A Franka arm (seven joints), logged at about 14 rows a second.
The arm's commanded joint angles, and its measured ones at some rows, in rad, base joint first. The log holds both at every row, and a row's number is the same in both.
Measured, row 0: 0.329, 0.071, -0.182, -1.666, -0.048, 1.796, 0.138
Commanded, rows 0 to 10: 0.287, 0.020, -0.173, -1.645, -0.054, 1.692, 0.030; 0.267, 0.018, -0.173, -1.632, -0.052, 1.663, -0.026; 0.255, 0.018, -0.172, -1.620, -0.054, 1.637, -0.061; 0.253, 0.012, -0.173, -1.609, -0.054, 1.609, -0.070; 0.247, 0.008, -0.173, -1.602, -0.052, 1.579, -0.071; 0.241, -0.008, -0.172, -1.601, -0.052, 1.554, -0.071; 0.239, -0.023, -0.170, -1.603, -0.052, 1.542, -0.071; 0.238, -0.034, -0.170, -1.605, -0.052, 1.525, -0.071; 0.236, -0.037, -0.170, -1.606, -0.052, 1.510, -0.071; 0.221, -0.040, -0.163, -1.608, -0.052, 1.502, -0.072; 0.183, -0.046, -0.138, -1.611, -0.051, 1.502, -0.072
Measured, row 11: 0.242, -0.028, -0.178, -1.608, -0.048, 1.529, -0.056
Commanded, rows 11 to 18: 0.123, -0.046, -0.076, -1.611, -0.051, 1.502, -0.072; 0.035, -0.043, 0.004, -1.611, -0.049, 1.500, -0.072; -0.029, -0.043, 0.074, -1.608, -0.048, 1.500, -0.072; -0.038, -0.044, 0.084, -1.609, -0.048, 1.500, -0.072; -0.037, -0.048, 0.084, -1.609, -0.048, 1.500, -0.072; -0.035, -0.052, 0.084, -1.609, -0.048, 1.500, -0.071; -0.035, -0.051, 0.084, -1.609, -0.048, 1.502, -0.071; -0.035, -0.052, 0.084, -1.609, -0.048, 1.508, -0.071
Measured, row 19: -0.016, -0.036, 0.068, -1.608, -0.048, 1.518, -0.059
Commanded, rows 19 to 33: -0.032, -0.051, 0.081, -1.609, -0.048, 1.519, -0.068; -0.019, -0.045, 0.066, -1.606, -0.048, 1.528, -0.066; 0.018, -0.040, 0.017, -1.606, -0.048, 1.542, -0.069; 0.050, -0.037, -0.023, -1.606, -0.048, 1.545, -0.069; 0.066, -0.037, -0.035, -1.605, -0.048, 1.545, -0.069; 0.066, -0.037, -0.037, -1.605, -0.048, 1.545, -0.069; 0.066, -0.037, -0.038, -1.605, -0.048, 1.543, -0.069; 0.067, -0.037, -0.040, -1.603, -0.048, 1.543, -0.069; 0.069, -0.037, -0.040, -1.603, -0.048, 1.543, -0.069; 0.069, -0.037, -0.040, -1.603, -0.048, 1.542, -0.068; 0.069, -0.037, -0.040, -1.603, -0.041, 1.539, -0.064; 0.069, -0.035, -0.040, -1.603, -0.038, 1.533, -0.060; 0.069, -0.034, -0.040, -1.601, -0.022, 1.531, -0.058; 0.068, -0.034, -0.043, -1.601, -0.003, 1.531, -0.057; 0.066, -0.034, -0.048, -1.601, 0.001, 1.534, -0.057
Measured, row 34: 0.051, -0.037, -0.026, -1.608, -0.026, 1.535, -0.060
